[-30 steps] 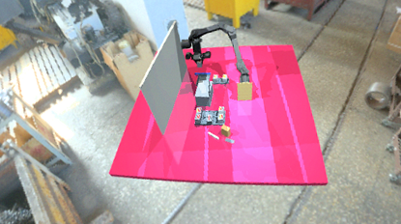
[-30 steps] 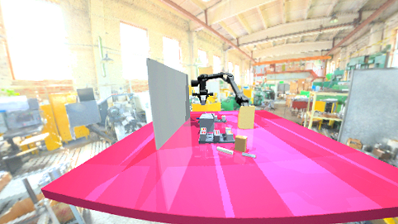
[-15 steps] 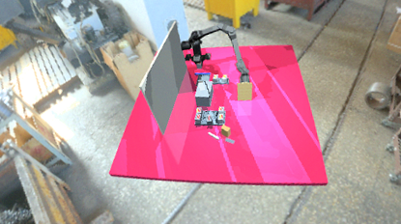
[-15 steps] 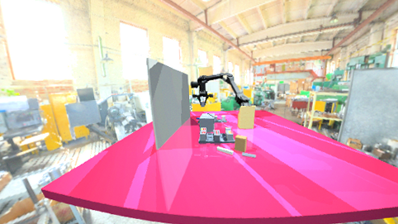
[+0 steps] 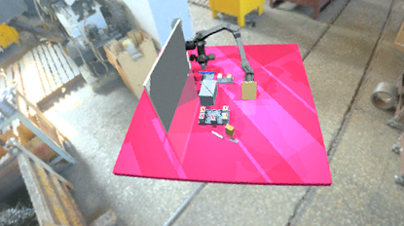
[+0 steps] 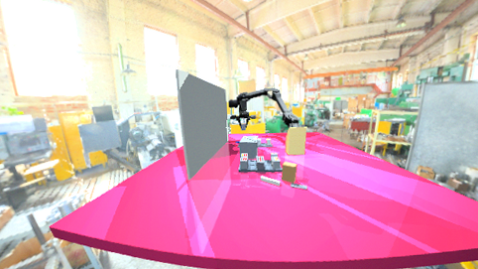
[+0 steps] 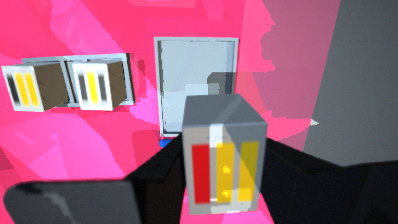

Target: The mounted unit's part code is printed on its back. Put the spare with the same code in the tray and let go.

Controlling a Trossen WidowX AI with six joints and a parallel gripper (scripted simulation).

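My gripper tip is now 130 mm above the rimmed tray and 10 mm past it. Also, from my gripper tip: grey rack 370 mm to the left, 140 mm behind, 130 mm below; tall upright panel 200 mm to the left, 160 mm ahead, 90 mm above; grey mounted unit 200 mm to the left, 80 mm below, 70 mm behind.
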